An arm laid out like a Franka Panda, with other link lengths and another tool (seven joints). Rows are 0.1 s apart.
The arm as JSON. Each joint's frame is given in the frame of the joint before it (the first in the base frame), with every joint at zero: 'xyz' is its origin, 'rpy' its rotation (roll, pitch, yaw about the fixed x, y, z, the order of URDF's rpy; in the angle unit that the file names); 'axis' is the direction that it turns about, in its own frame. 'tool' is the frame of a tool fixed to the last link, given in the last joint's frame.
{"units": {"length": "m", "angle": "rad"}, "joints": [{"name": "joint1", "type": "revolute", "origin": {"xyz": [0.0, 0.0, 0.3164], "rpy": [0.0, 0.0, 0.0]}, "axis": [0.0, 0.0, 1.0]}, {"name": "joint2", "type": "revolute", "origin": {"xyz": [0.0, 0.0, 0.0], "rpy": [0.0, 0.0, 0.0]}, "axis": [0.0, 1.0, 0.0]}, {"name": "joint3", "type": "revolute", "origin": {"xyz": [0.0, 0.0, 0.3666], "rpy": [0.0, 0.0, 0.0]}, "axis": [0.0, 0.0, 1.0]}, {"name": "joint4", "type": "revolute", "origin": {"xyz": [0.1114, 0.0, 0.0], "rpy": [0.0, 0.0, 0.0]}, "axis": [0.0, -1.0, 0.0]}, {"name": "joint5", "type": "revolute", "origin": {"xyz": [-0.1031, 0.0, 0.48], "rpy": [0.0, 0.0, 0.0]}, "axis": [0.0, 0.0, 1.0]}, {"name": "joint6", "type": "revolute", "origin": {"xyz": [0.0, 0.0, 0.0], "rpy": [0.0, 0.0, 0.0]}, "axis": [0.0, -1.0, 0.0]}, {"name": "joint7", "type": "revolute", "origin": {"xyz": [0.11, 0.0, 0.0], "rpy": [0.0, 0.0, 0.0]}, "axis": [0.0, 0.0, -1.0]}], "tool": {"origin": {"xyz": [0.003, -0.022, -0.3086], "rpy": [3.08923, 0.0, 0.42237]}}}
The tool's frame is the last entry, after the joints.
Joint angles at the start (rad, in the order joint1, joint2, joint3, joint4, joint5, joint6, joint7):
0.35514, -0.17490, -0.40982, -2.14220, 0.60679, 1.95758, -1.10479
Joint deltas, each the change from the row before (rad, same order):
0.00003, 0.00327, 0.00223, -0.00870, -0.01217, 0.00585, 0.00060
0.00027, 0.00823, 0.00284, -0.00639, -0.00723, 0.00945, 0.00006
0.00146, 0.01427, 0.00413, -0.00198, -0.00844, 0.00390, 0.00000
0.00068, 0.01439, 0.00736, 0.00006, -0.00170, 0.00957, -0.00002
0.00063, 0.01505, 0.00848, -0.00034, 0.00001, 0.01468, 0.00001
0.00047, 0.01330, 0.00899, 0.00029, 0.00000, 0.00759, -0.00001
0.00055, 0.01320, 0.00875, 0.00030, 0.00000, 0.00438, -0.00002
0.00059, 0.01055, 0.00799, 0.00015, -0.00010, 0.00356, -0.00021
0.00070, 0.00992, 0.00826, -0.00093, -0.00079, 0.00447, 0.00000
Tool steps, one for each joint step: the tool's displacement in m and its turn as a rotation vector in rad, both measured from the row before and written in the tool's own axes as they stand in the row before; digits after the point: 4 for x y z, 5 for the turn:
-0.0066, -0.0013, 0.0061, 0.00379, -0.01572, -0.00052
-0.0057, 0.0005, 0.0076, 0.00201, -0.01366, 0.00140
-0.0052, -0.0003, 0.0102, 0.00891, -0.01786, -0.00080
-0.0015, 0.0013, 0.0095, 0.00300, -0.01160, -0.00107
-0.0008, 0.0024, 0.0099, -0.00074, -0.01050, -0.00082
0.0002, 0.0001, 0.0096, 0.00492, -0.00953, -0.00237
0.0001, -0.0010, 0.0098, 0.00806, -0.00946, -0.00233
0.0006, -0.0012, 0.0083, 0.00703, -0.00778, -0.00308
0.0005, -0.0014, 0.0085, 0.00679, -0.00829, -0.00332

